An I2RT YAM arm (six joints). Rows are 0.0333 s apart.
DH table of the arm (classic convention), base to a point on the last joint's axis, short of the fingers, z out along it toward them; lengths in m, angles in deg. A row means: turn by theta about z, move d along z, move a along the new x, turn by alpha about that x. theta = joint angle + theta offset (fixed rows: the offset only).
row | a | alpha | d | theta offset
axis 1 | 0.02 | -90 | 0.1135 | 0
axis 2 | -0.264 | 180 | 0 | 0
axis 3 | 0.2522 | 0 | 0 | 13.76
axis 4 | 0.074 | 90 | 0 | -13.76
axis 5 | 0 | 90 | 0 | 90
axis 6 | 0 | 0 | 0.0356 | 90
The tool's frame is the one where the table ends.
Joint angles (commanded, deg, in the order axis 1, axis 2, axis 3, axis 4, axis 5, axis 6), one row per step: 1.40 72.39 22.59 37.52 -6.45 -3.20; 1.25 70.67 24.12 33.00 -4.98 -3.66; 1.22 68.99 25.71 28.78 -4.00 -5.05; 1.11 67.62 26.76 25.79 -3.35 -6.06; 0.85 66.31 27.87 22.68 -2.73 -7.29; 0.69 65.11 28.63 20.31 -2.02 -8.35; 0.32 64.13 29.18 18.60 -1.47 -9.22; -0.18 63.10 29.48 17.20 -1.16 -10.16
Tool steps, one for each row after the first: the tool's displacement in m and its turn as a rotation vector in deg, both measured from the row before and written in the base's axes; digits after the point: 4 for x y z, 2 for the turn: 0.0002 -0.0016 0.0069 -0.80 1.21 -1.48; -0.0002 -0.0007 0.0079 -1.60 0.81 -0.64; -0.0010 -0.0009 0.0060 -1.15 0.48 -0.48; -0.0012 -0.0015 0.0059 -1.36 0.60 -0.53; -0.0018 -0.0012 0.0049 -1.22 0.35 -0.55; -0.0016 -0.0019 0.0040 -0.99 0.14 -0.65; -0.0022 -0.0023 0.0032 -0.99 0.05 -0.53
